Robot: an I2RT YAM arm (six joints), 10 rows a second.
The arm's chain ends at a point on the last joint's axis. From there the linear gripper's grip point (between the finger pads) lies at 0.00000 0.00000 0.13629 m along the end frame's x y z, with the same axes.
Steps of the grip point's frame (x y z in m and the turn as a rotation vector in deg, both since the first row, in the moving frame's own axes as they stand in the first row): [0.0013 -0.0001 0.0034 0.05 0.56 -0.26]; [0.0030 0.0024 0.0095 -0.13 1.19 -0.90]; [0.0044 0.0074 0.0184 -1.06 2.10 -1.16]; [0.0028 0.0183 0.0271 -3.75 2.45 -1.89]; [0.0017 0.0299 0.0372 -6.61 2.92 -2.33]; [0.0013 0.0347 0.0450 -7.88 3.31 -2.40]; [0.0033 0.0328 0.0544 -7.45 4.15 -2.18]
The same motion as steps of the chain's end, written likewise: [0.0000 0.0000 0.0034 0.05 0.56 -0.26]; [0.0002 0.0021 0.0095 -0.13 1.19 -0.90]; [-0.0006 0.0049 0.0185 -1.06 2.10 -1.16]; [-0.0032 0.0095 0.0275 -3.75 2.45 -1.89]; [-0.0055 0.0144 0.0383 -6.61 2.92 -2.33]; [-0.0069 0.0162 0.0465 -7.88 3.31 -2.40]; [-0.0069 0.0153 0.0559 -7.45 4.15 -2.18]
